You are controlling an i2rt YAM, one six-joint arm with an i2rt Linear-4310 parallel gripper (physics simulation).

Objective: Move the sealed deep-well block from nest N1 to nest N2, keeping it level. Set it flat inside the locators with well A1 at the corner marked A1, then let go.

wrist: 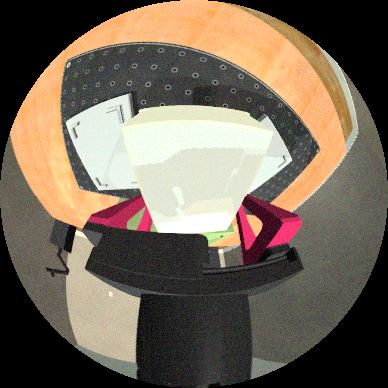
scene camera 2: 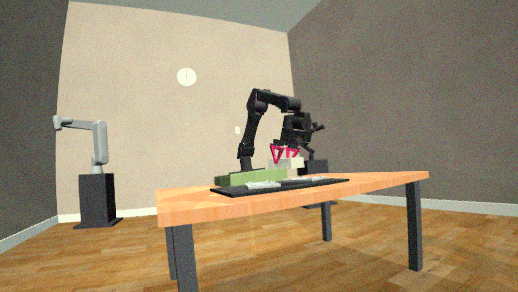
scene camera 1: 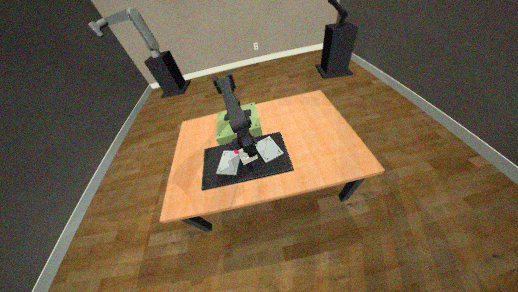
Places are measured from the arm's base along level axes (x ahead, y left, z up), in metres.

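Where they show: gripper, fingertip midpoint: (wrist: 194,193) (scene camera 2: 282,164); arm's base at its link origin: (scene camera 2: 247,171).
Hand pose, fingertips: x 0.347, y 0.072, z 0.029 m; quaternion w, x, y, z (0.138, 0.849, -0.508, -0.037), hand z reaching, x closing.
Each offset is from my fingertips to the top centre of the thing. Level surfaces: height alone.
The sealed deep-well block {0.017 m ahead, 0.010 m left, 0.027 m up} (scene camera 1: 248,158) (scene camera 2: 296,163) (wrist: 192,165) is off-white and box-shaped. My gripper (scene camera 1: 245,150) (scene camera 2: 284,155) (wrist: 194,193) is shut on it, with a pink finger on each side. The block hangs above the black mat, between the two nests, and looks about level in scene camera 2. The nest on the right in scene camera 1 (scene camera 1: 270,149) (scene camera 2: 314,178) (wrist: 102,145) is a pale plate with corner locators. The other nest, on the left there {0.024 m ahead, 0.106 m right, 0.066 m down} (scene camera 1: 228,163) (scene camera 2: 262,185) (wrist: 272,152), is partly hidden by the block in the wrist view. Labels and well A1 cannot be read.
The black perforated mat {0.084 m down} (scene camera 1: 211,176) (wrist: 160,62) lies on the wooden table {0.097 m down} (scene camera 1: 325,140) (scene camera 2: 385,177). A green base box (scene camera 1: 226,134) (scene camera 2: 250,177) stands behind the mat, under the arm. Two other arms stand on dark pedestals (scene camera 1: 167,75) (scene camera 1: 336,50) away from the table.
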